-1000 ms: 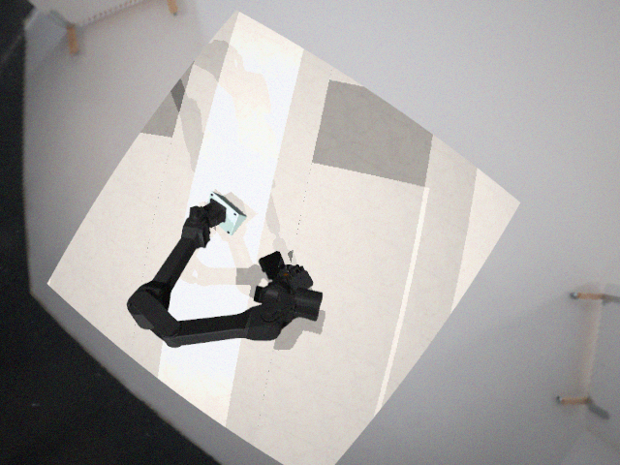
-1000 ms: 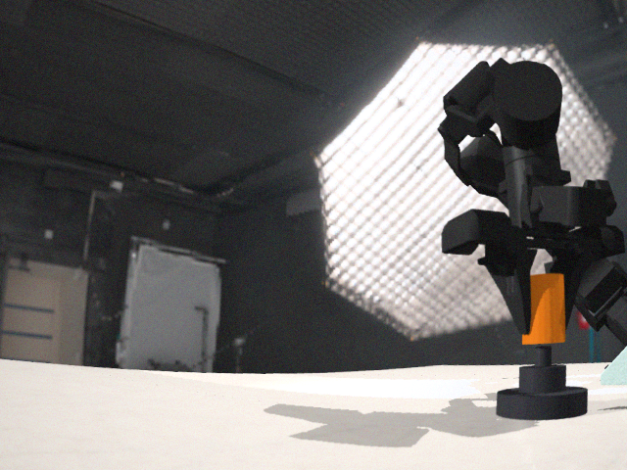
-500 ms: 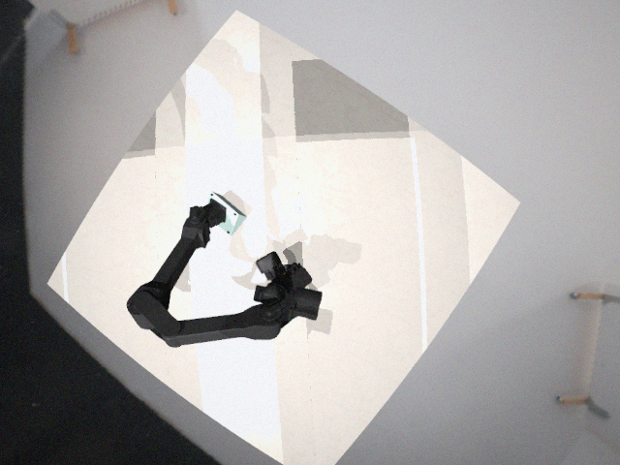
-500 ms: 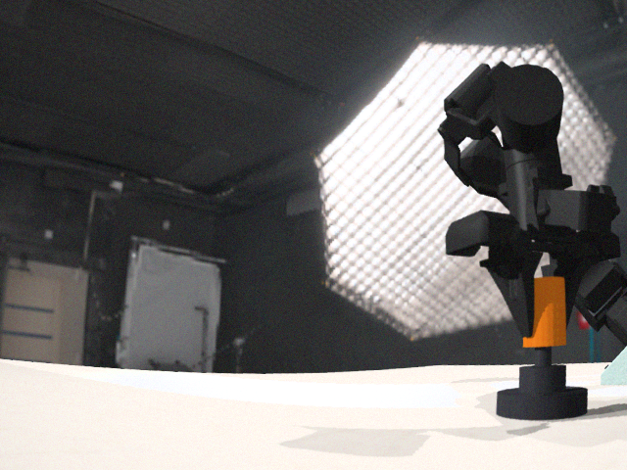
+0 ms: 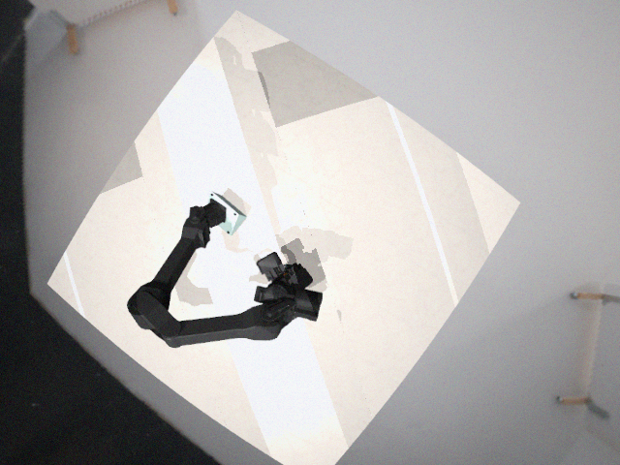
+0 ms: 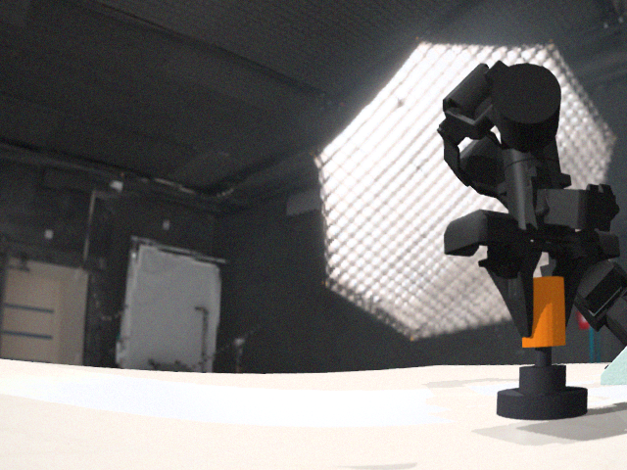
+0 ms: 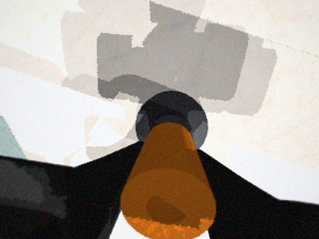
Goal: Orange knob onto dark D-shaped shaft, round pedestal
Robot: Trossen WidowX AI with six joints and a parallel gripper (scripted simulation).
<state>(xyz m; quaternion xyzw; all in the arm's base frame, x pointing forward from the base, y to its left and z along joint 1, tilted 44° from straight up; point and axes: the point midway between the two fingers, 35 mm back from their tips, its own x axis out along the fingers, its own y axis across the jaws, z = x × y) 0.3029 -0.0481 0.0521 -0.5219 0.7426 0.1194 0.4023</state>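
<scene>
My gripper tip is 20 mm below the orange knob. Round my gripper tip: round pedestal (40 mm below).
</scene>
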